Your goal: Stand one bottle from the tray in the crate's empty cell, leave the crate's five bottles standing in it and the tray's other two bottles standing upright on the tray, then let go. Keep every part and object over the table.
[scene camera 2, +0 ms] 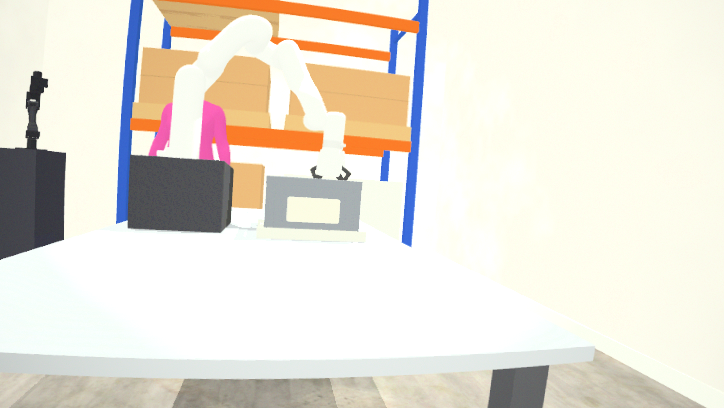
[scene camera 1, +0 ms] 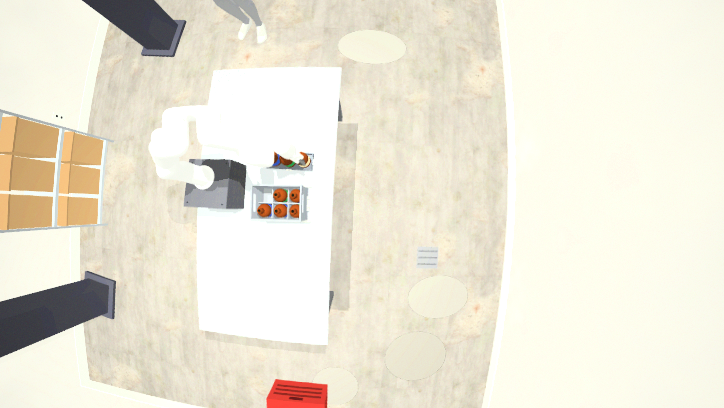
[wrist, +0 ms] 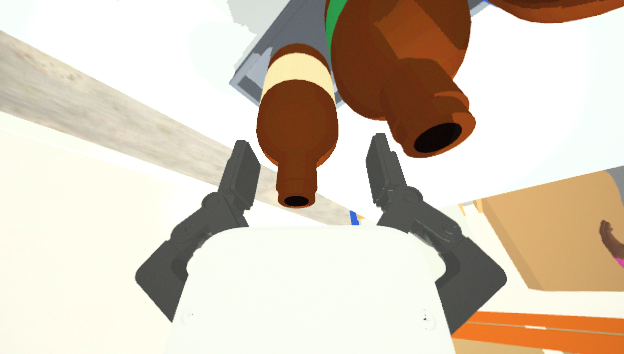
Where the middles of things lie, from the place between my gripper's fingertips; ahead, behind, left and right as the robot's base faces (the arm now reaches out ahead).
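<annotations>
My hand is 20 mm short of the cream-labelled brown bottle [wrist: 297,129] and 10 mm to the right of it, and I have my hand 40 mm above the bottle as well.
</annotations>
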